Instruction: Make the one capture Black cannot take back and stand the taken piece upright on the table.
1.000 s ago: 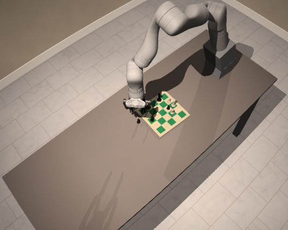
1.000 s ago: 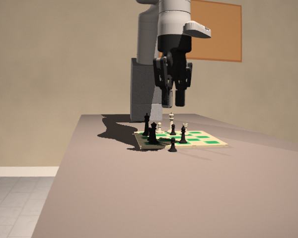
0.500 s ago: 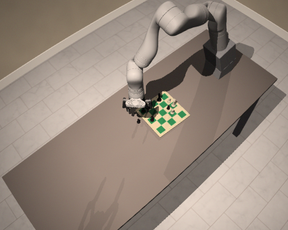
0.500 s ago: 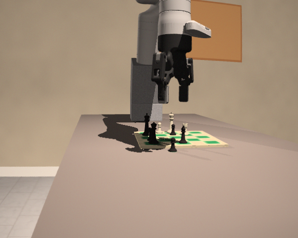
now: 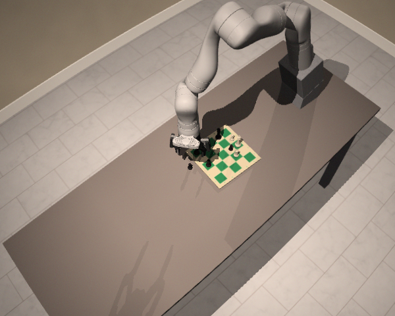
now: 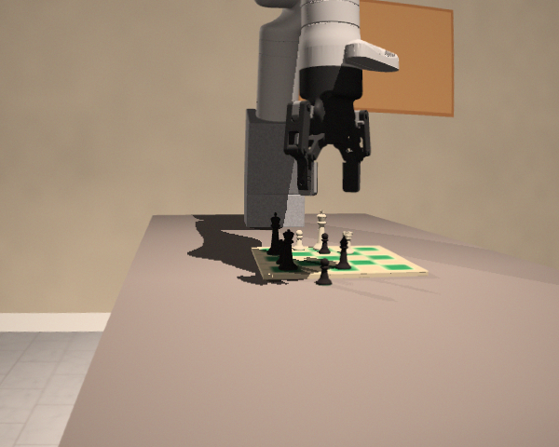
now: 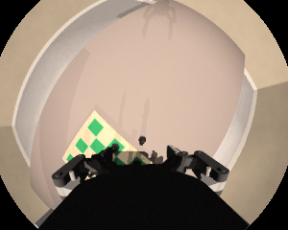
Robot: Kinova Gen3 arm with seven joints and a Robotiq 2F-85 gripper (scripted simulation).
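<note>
The white rook is 18 cm behind my hand, 9 cm below it and 6 cm to the left of it. Round my hand: black queen (8 cm below, 6 cm behind, 4 cm to the right); black king (17 cm behind, 8 cm below, 5 cm to the right); board (14 cm behind, 11 cm below, 3 cm to the left).
</note>
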